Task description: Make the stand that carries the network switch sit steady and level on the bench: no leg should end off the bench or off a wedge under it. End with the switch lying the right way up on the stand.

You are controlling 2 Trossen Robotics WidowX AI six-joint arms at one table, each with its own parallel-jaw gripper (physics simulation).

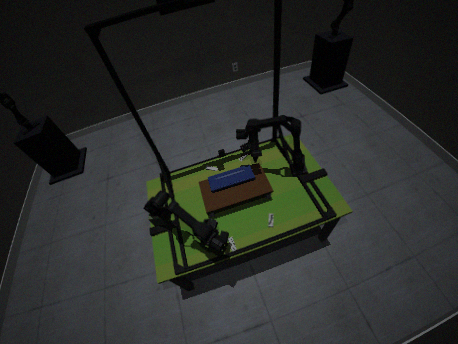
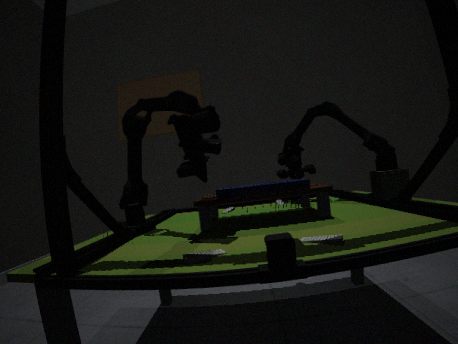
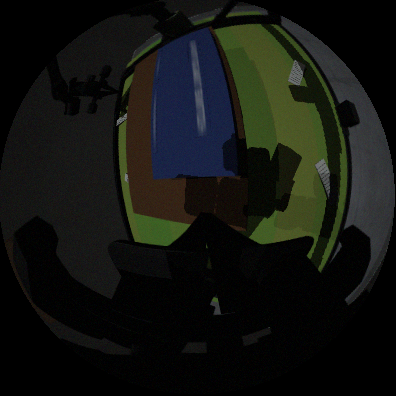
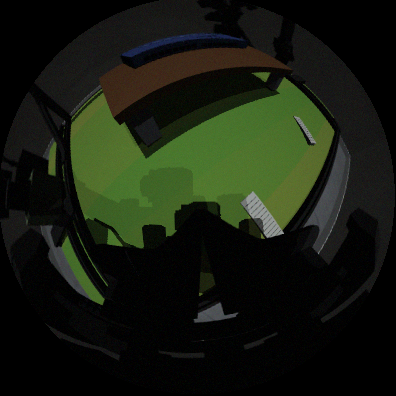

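Pixels of known places: left gripper, fingertip midpoint: [image 1: 255, 162] [image 2: 205, 181] [image 3: 204, 217]; right gripper, fingertip midpoint: [image 3: 118, 91] [image 4: 199, 214]; left arm's base at its link origin: [image 1: 298, 167] [image 2: 135, 223] [image 3: 207, 286]; right arm's base at its link origin: [image 1: 156, 211] [image 2: 387, 170].
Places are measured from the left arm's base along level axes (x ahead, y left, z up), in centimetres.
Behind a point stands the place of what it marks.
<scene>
The brown stand [image 1: 241, 199] {x 41.8, y 22.6, z 6.8 cm} [image 2: 321, 186] {x 65.1, y 6.2, z 6.8 cm} [image 3: 159, 201] {x 27.0, y 10.9, z 6.8 cm} [image 4: 173, 79] {x 55.8, y 26.2, z 6.8 cm} stands on its dark legs [image 2: 208, 218] {x 30.2, y -1.7, z 1.1 cm} mid-bench. The blue network switch [image 1: 232, 178] {x 45.6, y 8.2, z 9.5 cm} [image 2: 263, 187] {x 47.7, y 1.5, z 8.7 cm} [image 3: 188, 110] {x 40.2, y 5.0, z 9.5 cm} [image 4: 180, 44] {x 50.2, y 13.4, z 8.6 cm} lies flat on it, its light stripe up. My left gripper [image 1: 255, 159] {x 29.9, y 0.5, z 12.4 cm} [image 2: 202, 175] {x 29.9, y 0.5, z 12.4 cm} [image 3: 204, 217] {x 29.9, y 0.5, z 12.4 cm} is shut and empty, hanging above the stand's end beside the switch. My right gripper [image 1: 225, 248] [image 2: 296, 175] [image 4: 199, 214] {x 59.2, y 40.4, z 4.3 cm} is shut and empty, low over the bench's front edge. A white wedge [image 1: 232, 244] {x 50.5, y 46.0, z -2.7 cm} [image 4: 261, 215] {x 50.8, y 45.1, z -2.8 cm} lies on the bench just beside its fingertips, untouched.
Three more white wedges lie loose on the green bench [image 1: 296, 201] {x 7.6, y 23.8, z -3.4 cm} [image 2: 357, 211] {x 77.0, y 12.0, z -3.4 cm} [image 4: 221, 147] {x 51.6, y 32.6, z -3.4 cm}: one [image 1: 270, 220] {x 26.3, y 34.4, z -2.7 cm} [image 4: 305, 130] {x 26.4, y 34.7, z -2.6 cm} in front of the stand and two [image 1: 212, 168] {x 60.0, y -12.4, z -2.8 cm} [image 1: 242, 158] {x 37.1, y -17.9, z -3.0 cm} behind it. A black frame rail [image 1: 320, 201] {x -8.0, y 26.6, z -2.0 cm} runs round the bench.
</scene>
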